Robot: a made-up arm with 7 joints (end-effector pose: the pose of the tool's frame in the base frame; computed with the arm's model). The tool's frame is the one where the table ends.
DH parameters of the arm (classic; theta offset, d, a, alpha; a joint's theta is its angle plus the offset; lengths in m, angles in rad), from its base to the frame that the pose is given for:
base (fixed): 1.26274 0 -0.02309 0
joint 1: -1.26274 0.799 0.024 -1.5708
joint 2: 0 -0.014 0.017 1.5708
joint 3: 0 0.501 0.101 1.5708
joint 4: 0 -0.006 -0.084 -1.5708
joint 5: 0 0.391 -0.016 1.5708
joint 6: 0 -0.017 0.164 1.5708
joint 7: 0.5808 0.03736 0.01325 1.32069
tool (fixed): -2.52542 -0.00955 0 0
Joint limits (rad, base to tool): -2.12..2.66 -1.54..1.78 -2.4..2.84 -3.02..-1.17 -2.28..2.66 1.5..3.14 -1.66..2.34
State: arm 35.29 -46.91 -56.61 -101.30 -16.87 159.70 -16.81
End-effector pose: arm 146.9 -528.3 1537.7 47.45 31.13 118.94
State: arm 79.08 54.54 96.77 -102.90 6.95 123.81 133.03
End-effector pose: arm -553.0 503.1 1174.3 -174.76 -28.84 120.13
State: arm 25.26 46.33 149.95 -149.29 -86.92 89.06 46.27
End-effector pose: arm -262.4 105.9 1112.0 126.72 29.48 -71.02
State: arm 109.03 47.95 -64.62 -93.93 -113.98 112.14 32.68
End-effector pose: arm 339.2 778.6 899.9 -129.25 29.89 -102.14
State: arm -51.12 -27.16 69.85 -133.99 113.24 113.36 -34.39
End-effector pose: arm 488.9 149.5 1054.3 12.40 -38.25 -166.85
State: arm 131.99 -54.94 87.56 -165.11 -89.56 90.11 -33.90
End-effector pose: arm -282.6 -172.7 817.8 -88.52 1.94 -29.83
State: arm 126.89 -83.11 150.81 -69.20 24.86 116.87 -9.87
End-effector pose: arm 284.3 -878.9 426.2 144.13 -41.12 40.77
